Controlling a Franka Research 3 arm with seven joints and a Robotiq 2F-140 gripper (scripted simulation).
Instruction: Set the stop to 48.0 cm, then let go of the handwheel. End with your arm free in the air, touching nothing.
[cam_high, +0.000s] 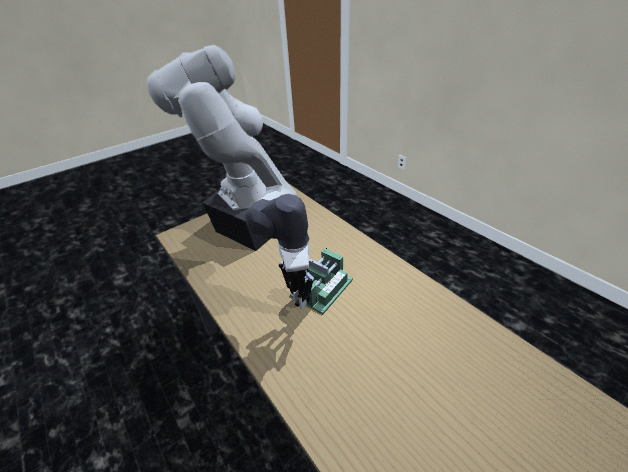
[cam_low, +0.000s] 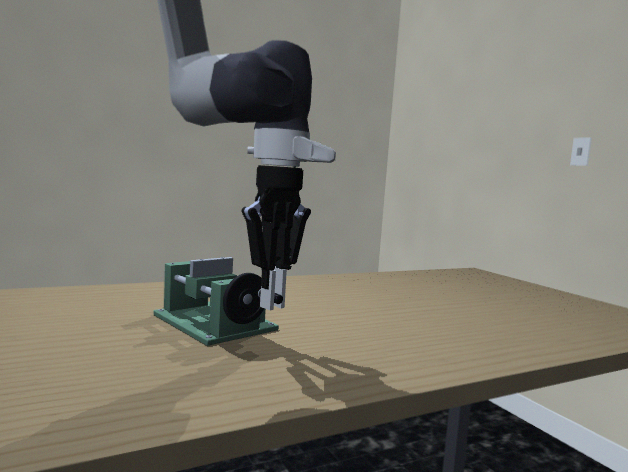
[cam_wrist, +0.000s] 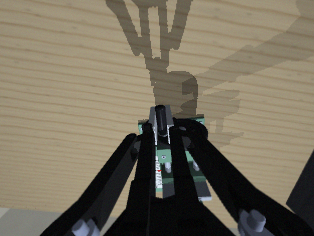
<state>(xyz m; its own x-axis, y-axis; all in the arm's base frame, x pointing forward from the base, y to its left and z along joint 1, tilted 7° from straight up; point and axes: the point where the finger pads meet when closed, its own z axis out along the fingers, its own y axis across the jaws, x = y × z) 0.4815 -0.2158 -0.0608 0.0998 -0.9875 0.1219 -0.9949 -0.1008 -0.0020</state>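
Right now my hand is 2 cm to the right of the black handwheel, 2 cm above it and 1 cm past it. The rest, counted from my hand: stop block: 14 cm to the left, 3 cm behind, 1 cm below.
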